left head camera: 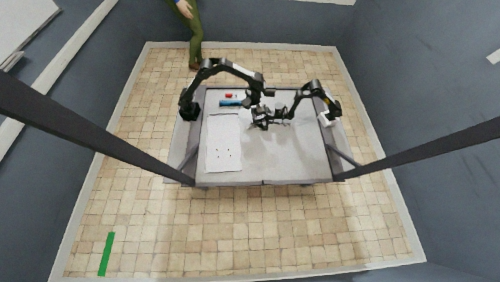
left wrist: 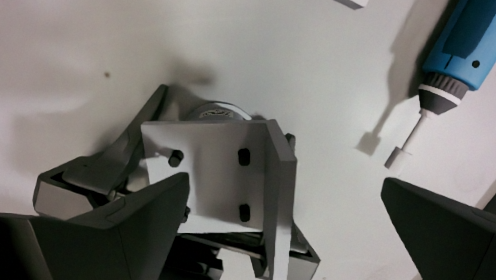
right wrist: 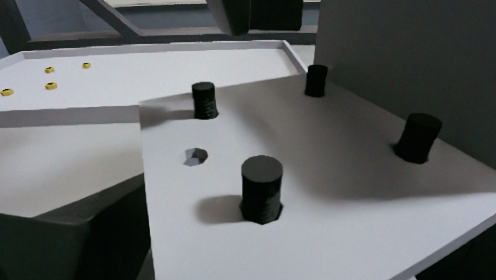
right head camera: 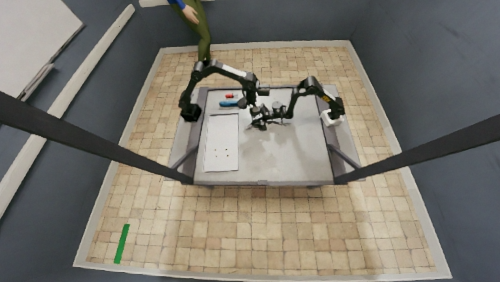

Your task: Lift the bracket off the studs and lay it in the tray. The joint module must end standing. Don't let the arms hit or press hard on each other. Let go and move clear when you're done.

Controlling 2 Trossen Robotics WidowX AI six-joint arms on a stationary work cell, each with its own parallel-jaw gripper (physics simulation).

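Pixels of known places: left gripper, fingertip midpoint: (left head camera: 253, 108) (left wrist: 286, 184) (right wrist: 386, 8) (right head camera: 251, 108); right gripper, fingertip midpoint: (left head camera: 252, 118) (left wrist: 231, 110) (right head camera: 251, 118); left arm's base, origin of the base link: (left head camera: 188, 107) (right head camera: 189, 108); right arm's base, origin of the base link: (left head camera: 330, 116) (right head camera: 333, 115).
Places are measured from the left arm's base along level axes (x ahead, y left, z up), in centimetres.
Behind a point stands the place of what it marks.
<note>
The grey L-shaped bracket (left wrist: 215, 190) {y 6.6, x 45.9, z -3.1 cm} (right wrist: 320, 230) sits on the upright joint module (left wrist: 218, 112) {y 4.7, x 43.2, z -7.7 cm}, with black studs (left wrist: 244, 157) {y 6.6, x 43.0, z -2.3 cm} (right wrist: 262, 190) through its plate. Its flange stands upright. My left gripper (left wrist: 286, 184) {y 8.4, x 42.5, z -0.6 cm} is open above the bracket, one finger on each side of the flange and apart from it. My right gripper (left wrist: 231, 110) {y 5.3, x 42.5, z -7.4 cm} is open at a lower level, its fingers around the module under the plate. One right finger is partly hidden by the bracket. The shallow white tray (left head camera: 222, 131) {y -8.3, x 24.2, z -9.3 cm} (right head camera: 221, 131) {y -8.1, x 24.1, z -9.2 cm} (right wrist: 135, 85) {y -11.0, x 29.4, z -9.3 cm} lies on the table, left of the module in the head views.
Several yellow nuts (left head camera: 218, 156) {y -26.1, x 26.5, z -8.7 cm} (right wrist: 51, 86) {y -20.0, x 31.7, z -8.9 cm} lie in the tray. A blue driver (left head camera: 230, 103) {y 13.8, x 24.6, z -6.4 cm} (right head camera: 228, 104) {y 13.4, x 23.3, z -6.6 cm} (left wrist: 465, 40) {y 15.0, x 29.7, z -6.3 cm} and a red tool (left head camera: 228, 95) {y 21.6, x 21.0, z -7.3 cm} (right head camera: 229, 95) {y 22.2, x 21.4, z -7.0 cm} lie behind it. The two grippers are very close together over the module. A person (left head camera: 196, 37) stands behind the table.
</note>
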